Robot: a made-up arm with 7 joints.
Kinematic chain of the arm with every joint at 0, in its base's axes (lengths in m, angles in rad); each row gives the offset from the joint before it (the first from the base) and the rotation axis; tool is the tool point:
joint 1: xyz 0 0 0 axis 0 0.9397 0.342
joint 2: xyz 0 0 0 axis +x
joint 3: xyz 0 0 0 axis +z
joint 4: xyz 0.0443 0 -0.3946 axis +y
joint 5: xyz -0.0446 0 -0.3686 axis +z
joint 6: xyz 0 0 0 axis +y
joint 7: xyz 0 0 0 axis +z
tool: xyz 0 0 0
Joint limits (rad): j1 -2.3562..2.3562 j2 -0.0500..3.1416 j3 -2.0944..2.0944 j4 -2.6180..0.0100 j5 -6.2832..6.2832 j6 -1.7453..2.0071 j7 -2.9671..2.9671
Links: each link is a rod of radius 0.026 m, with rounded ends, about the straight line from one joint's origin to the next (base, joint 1, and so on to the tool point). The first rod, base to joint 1, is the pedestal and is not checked.
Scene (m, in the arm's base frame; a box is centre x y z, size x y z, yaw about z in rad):
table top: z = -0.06
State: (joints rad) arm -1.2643 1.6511 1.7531 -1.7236 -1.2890 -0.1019 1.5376
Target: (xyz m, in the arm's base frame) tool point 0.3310 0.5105 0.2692
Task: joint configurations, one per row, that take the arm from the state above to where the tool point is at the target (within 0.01 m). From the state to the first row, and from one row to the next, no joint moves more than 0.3 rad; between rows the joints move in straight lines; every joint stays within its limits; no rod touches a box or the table.
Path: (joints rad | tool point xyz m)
1: -1.3276 1.3727 1.5900 -1.5760 -1.2890 -0.1019 1.5376 | -0.1235 0.5452 0.2223
2: -1.3910 1.0943 1.4268 -1.4283 -1.2890 -0.1019 1.5376 | 0.0994 0.5744 0.2523
3: -1.4543 0.8159 1.2637 -1.2807 -1.2890 -0.1019 1.5376 | 0.3310 0.5105 0.2692

